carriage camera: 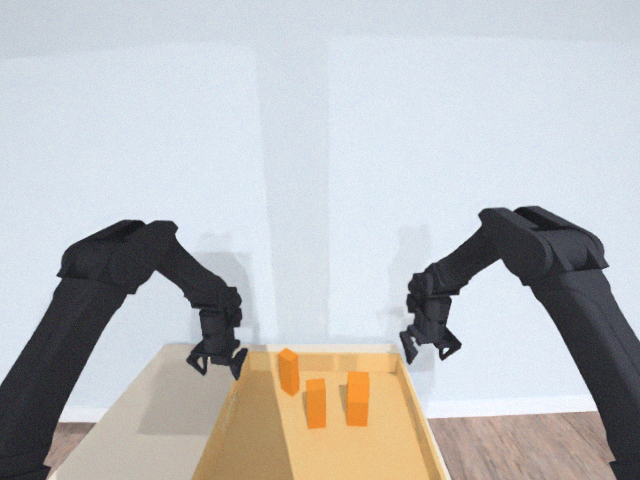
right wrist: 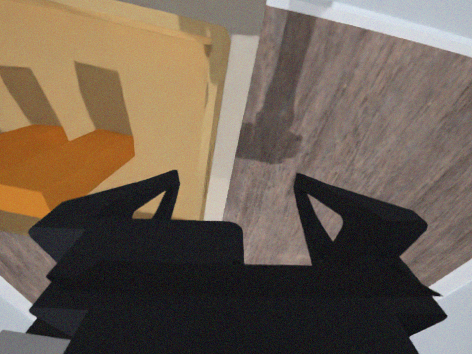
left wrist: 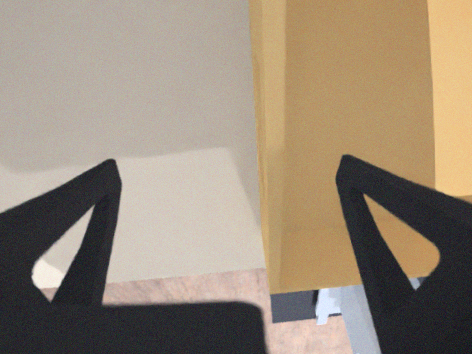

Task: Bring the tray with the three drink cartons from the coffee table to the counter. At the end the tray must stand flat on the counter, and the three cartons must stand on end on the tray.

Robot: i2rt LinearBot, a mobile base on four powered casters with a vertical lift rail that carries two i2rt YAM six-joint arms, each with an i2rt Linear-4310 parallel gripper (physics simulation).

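Frame: origin at the left arm's base, x ahead, y left, z up, level; centimetres.
Seen in the pictures: left gripper, fingertip midpoint: [carriage camera: 221, 376] [left wrist: 231, 168]; right gripper, fingertip midpoint: [carriage camera: 424, 361] [right wrist: 237, 178].
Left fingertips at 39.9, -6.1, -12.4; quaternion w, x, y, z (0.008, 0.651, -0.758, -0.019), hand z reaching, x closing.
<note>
Offsets run from my left fingertips to a thing's top centre, as dx, dy, dz. Level surfaces: height alone.
The yellow-tan tray {-4.7, -26.9, -4.2} [carriage camera: 361, 454] [left wrist: 350, 90] [right wrist: 165, 95] lies on the pale coffee table {dz -11.7} [carriage camera: 113, 444] [left wrist: 125, 75] [right wrist: 234, 100]. Three orange cartons stand on end in it: a left one {+5.6, -17.5, +2.2} [carriage camera: 288, 372], a middle one {-4.4, -25.7, +2.1} [carriage camera: 315, 404] and a right one {-3.7, -36.4, +3.5} [carriage camera: 357, 398] [right wrist: 95, 160]. My left gripper [carriage camera: 220, 376] [left wrist: 231, 168] is open and empty above the tray's left wall, which shows between its fingers. My right gripper [carriage camera: 427, 360] [right wrist: 237, 178] is open and empty above the tray's right side, whose wall shows between its fingers. The counter does not show.
A pale wall [carriage camera: 413, 129] rises behind the table. Wooden floor {dz -56.7} [carriage camera: 516, 444] [right wrist: 375, 125] lies right of the table. Parts of my dark base [left wrist: 292, 305] and a grey bar [left wrist: 357, 320] show below the near tray edge in the left wrist view.
</note>
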